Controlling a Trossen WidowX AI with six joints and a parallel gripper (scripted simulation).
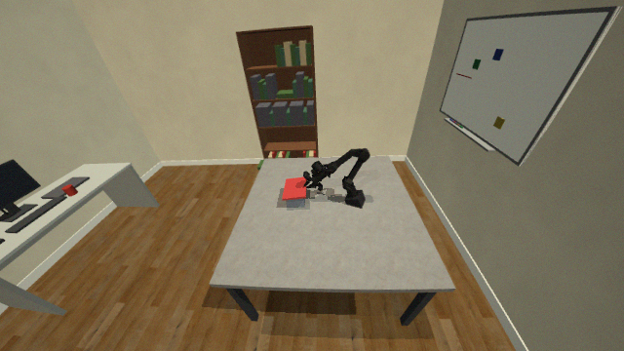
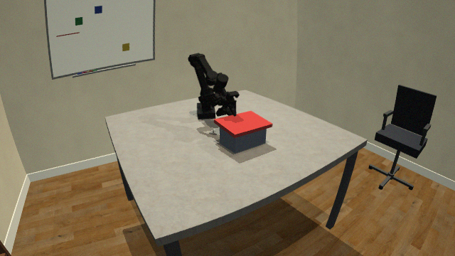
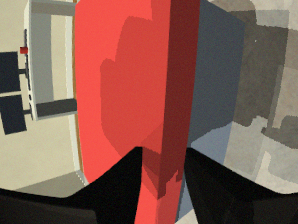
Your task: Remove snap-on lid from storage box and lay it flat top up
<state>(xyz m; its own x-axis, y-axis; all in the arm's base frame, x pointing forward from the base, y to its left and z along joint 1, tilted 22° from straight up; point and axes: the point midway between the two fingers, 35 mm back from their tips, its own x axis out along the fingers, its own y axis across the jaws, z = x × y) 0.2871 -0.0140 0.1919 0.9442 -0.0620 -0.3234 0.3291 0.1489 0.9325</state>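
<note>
Now: the red lid 10 cm ahead of my hand and 2 cm below it. From my hand the other things lie so: grey storage box 10 cm ahead, 8 cm below.
</note>
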